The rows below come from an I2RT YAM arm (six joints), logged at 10 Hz.
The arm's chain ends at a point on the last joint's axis. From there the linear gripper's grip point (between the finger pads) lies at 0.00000 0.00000 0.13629 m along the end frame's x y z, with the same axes.
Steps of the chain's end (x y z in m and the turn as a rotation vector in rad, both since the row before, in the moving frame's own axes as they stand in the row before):
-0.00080, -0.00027, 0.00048, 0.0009, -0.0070, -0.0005
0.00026, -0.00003, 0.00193, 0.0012, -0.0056, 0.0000
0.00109, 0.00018, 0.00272, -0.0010, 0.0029, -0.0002
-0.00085, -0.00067, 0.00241, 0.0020, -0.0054, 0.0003
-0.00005, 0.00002, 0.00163, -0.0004, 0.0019, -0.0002
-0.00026, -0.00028, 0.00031, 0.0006, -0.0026, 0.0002
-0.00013, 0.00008, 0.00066, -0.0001, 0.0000, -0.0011
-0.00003, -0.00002, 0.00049, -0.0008, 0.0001, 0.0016
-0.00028, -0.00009, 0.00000, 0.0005, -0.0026, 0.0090
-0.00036, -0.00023, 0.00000, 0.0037, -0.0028, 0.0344
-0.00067, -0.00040, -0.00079, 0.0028, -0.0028, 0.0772
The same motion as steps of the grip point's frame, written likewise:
-0.00175, -0.00039, 0.00048, 0.0009, -0.0070, -0.0005
-0.00050, -0.00019, 0.00193, 0.0012, -0.0056, 0.0000
0.00149, 0.00032, 0.00272, -0.0010, 0.0029, -0.0002
-0.00159, -0.00094, 0.00241, 0.0020, -0.0054, 0.0003
0.00021, 0.00007, 0.00163, -0.0004, 0.0019, -0.0002
-0.00061, -0.00036, 0.00031, 0.0006, -0.0026, 0.0002
-0.00013, 0.00009, 0.00066, -0.0001, 0.0000, -0.0011
-0.00002, 0.00009, 0.00049, -0.0008, 0.0001, 0.0016
-0.00063, -0.00016, 0.00000, 0.0005, -0.0026, 0.0090
-0.00073, -0.00074, 0.00000, 0.0037, -0.0028, 0.0344
-0.00104, -0.00080, -0.00079, 0.0028, -0.0028, 0.0772

